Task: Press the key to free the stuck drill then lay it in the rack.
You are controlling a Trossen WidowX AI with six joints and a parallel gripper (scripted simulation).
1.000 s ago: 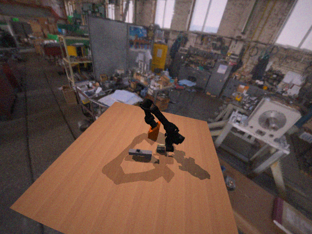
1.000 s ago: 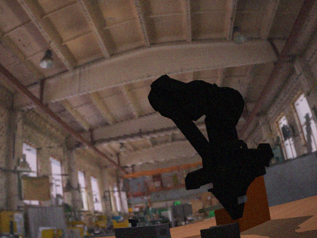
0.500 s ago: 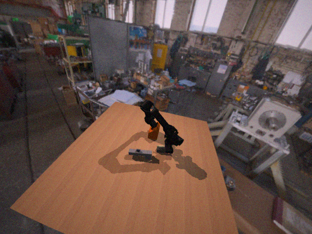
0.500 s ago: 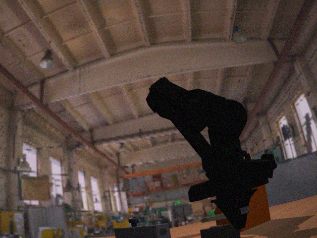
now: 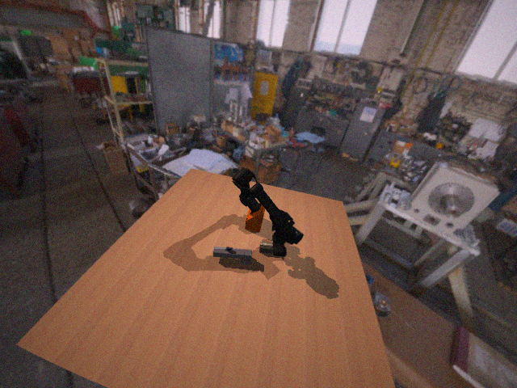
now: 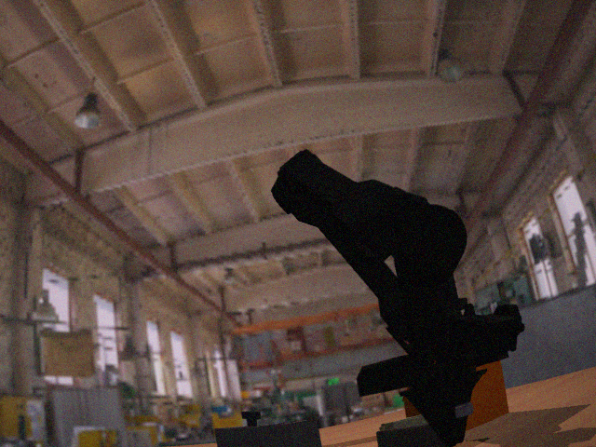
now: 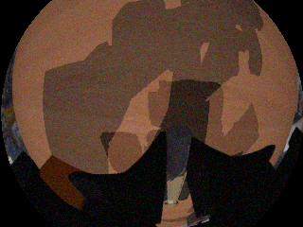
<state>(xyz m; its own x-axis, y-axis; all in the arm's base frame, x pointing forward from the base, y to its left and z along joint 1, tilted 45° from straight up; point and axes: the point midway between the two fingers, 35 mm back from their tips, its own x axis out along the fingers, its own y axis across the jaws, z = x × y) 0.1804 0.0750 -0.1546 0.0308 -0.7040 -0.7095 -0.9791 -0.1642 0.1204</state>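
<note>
Now: the drill 10 mm ahead of my gripper tip, 40 mm to the right of it and 30 mm above it. Also, from my gripper tip: grey fixture block: 120 mm ahead, 200 mm to the right, 30 mm above; then dark grey rack: 10 mm ahead, 50 mm to the right, 10 mm above; then small dark key: 120 mm ahead, 220 mm to the right, 40 mm above.
</note>
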